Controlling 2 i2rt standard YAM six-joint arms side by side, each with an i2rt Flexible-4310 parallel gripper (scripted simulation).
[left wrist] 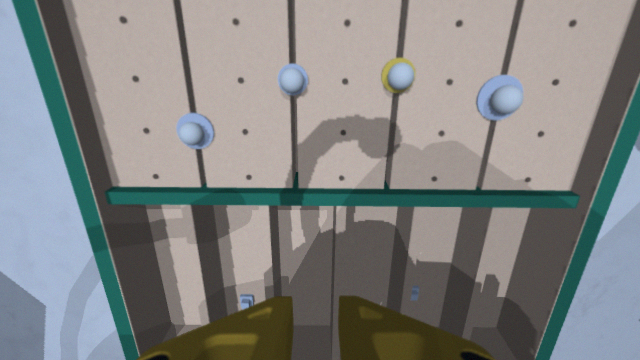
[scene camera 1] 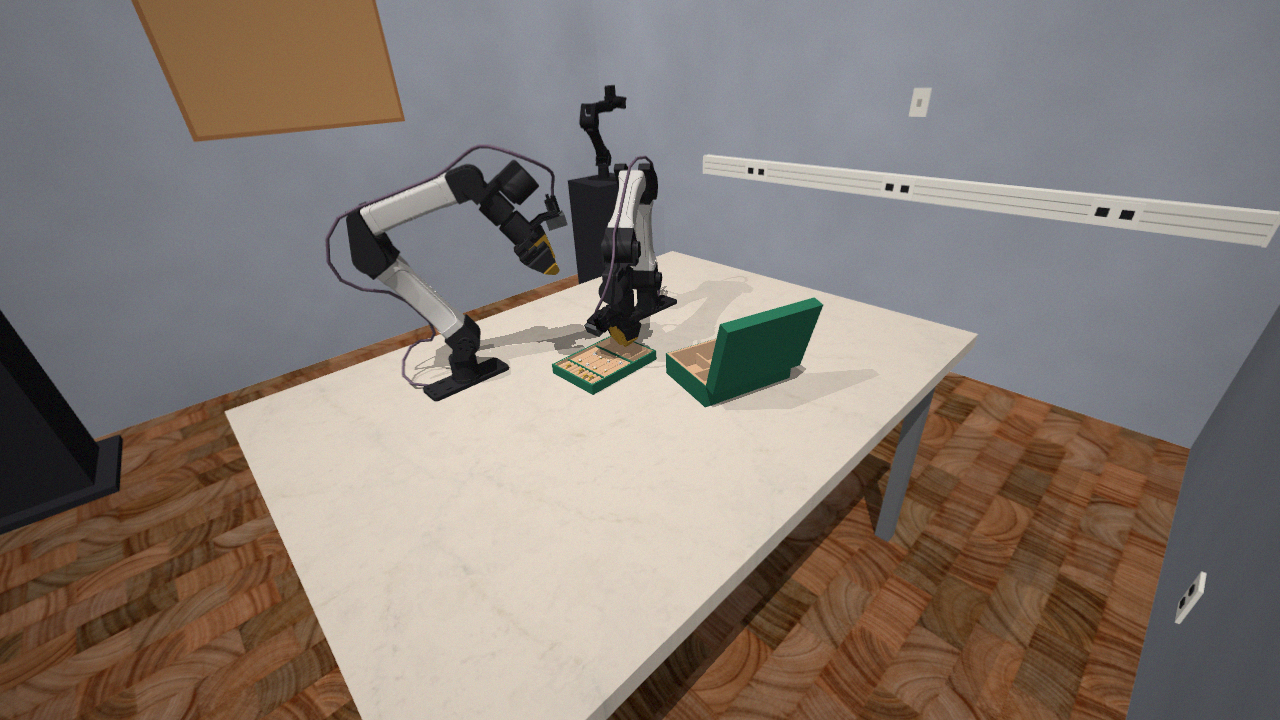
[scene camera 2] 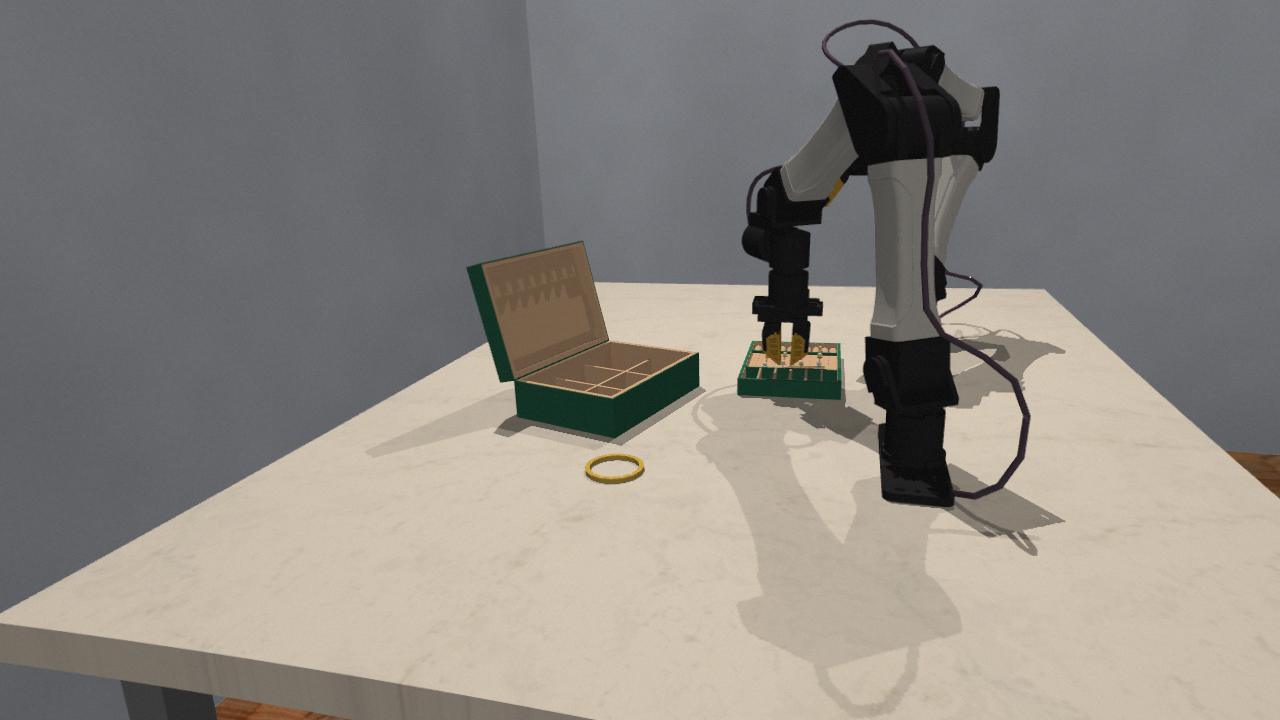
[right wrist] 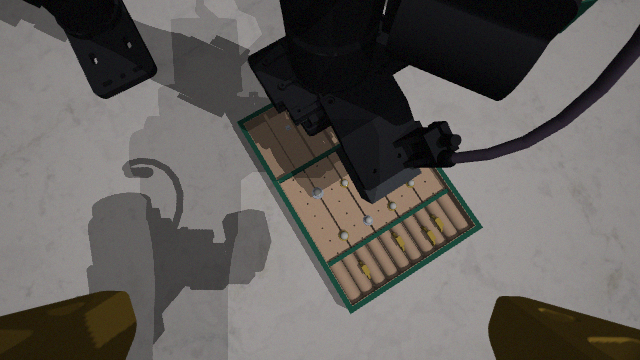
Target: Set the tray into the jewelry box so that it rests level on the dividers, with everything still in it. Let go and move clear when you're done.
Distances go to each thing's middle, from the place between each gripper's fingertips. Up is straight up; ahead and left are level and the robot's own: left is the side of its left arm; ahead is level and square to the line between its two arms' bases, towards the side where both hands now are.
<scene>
Now: the jewelry box (scene camera 2: 622, 384) 27 cm ahead of my left hand (scene camera 2: 785, 364), 12 cm to the left of it and 6 cm above it.
The jewelry box lies 34 cm ahead of my right hand (scene camera 1: 555, 265), 25 cm to the left of it and 16 cm below it.
</scene>
